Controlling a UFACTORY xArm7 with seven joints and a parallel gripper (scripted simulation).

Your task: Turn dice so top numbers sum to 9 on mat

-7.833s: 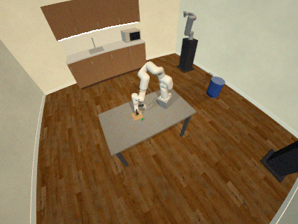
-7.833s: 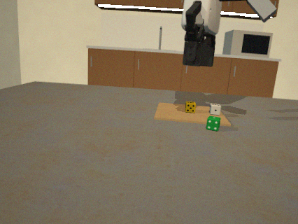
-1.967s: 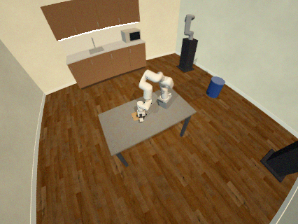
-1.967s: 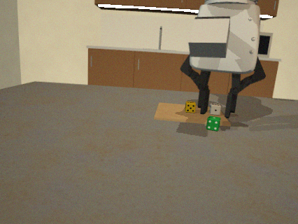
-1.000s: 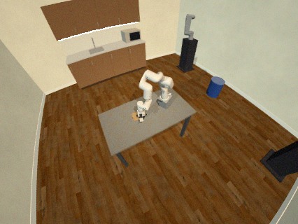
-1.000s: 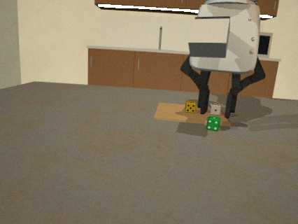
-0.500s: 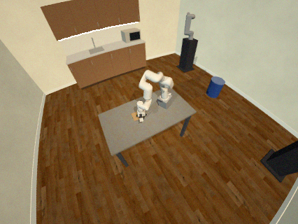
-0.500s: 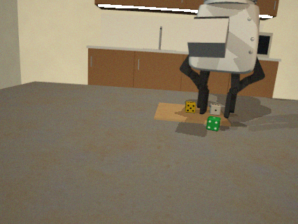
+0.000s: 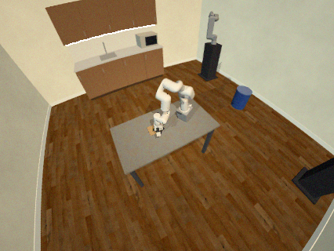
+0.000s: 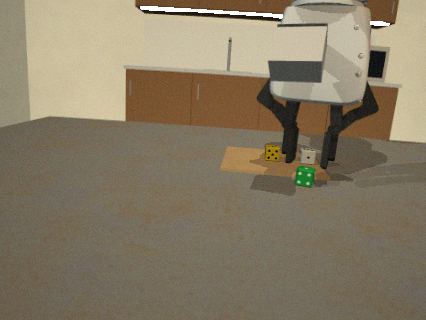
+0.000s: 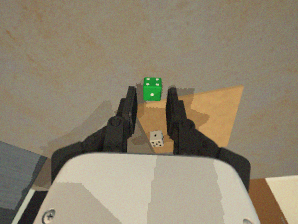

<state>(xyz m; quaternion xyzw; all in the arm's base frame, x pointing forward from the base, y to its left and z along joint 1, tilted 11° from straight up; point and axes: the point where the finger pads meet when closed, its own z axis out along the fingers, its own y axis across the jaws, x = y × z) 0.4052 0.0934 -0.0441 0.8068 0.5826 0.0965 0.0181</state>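
Right now the green die is 4 cm below my hand. The rest, counted from my hand: tan mat (10 cm to the right, 4 cm below, 3 cm ahead); then white die (10 cm to the right, 3 cm below, 2 cm behind); then yellow die (10 cm to the right, 3 cm below, 3 cm ahead).
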